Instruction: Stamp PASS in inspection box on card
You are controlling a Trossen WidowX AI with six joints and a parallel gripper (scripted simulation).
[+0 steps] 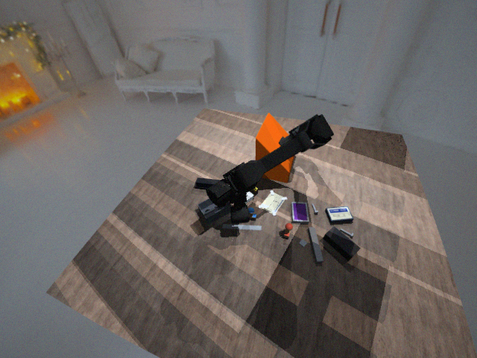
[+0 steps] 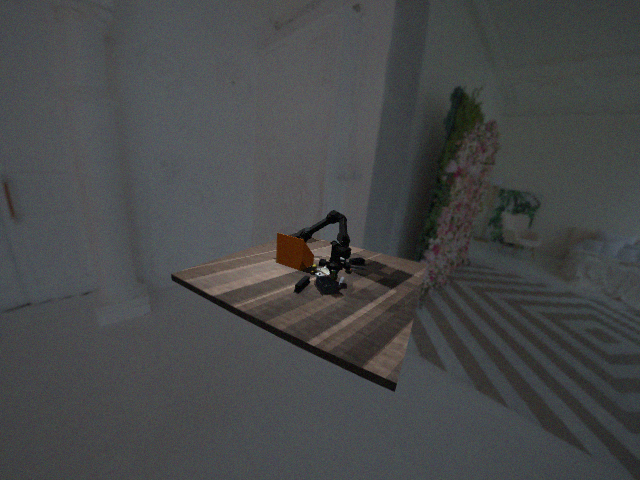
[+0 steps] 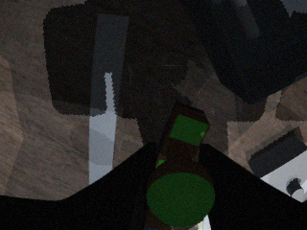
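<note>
Now: the blue-knobbed stamp 4 cm to the left of my gripper tip, 1 cm below it and 1 cm behind it. Round my gripper tip: silver blade-like piece (4 cm ahead, 3 cm to the left, 3 cm below); green-knobbed stamp (right at my gripper tip); dark tray (10 cm to the right, 2 cm below, 2 cm ahead).
</note>
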